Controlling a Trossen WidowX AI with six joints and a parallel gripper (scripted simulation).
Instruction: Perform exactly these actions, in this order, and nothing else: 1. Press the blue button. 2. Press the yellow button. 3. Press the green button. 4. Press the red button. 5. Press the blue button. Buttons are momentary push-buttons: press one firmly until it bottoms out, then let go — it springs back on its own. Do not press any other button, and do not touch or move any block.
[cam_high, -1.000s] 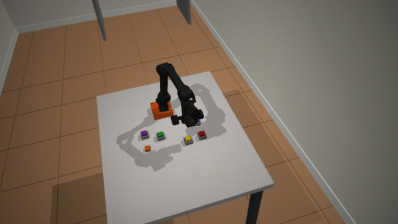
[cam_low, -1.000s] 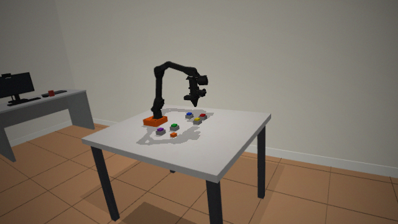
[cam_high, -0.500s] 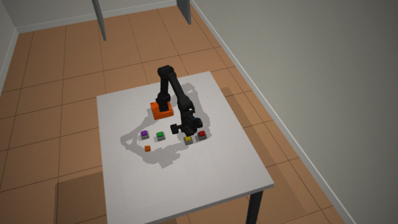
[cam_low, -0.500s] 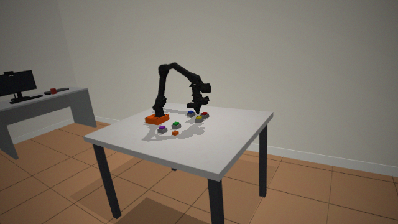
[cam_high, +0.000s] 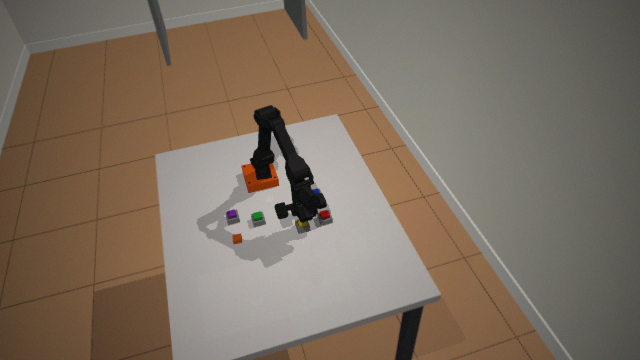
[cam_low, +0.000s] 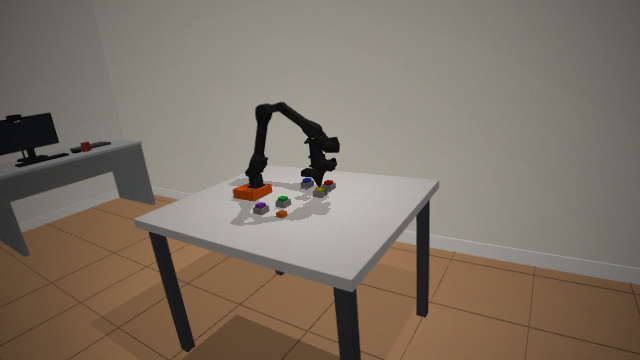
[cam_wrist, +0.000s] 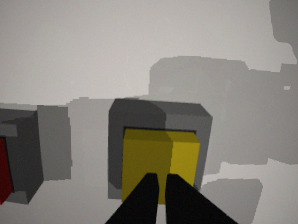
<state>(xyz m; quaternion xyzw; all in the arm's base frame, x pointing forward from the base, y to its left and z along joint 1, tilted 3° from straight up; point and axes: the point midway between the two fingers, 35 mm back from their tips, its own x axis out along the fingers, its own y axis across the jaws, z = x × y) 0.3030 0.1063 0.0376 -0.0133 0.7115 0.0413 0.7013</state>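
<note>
Right now my gripper tip is 10 mm above the yellow button. Round my gripper tip: green button (160 mm to the right, 80 mm behind, 10 mm below); then red button (90 mm to the left, 20 mm behind, 10 mm below); then blue button (140 mm behind, 80 mm to the left, 10 mm below).
</note>
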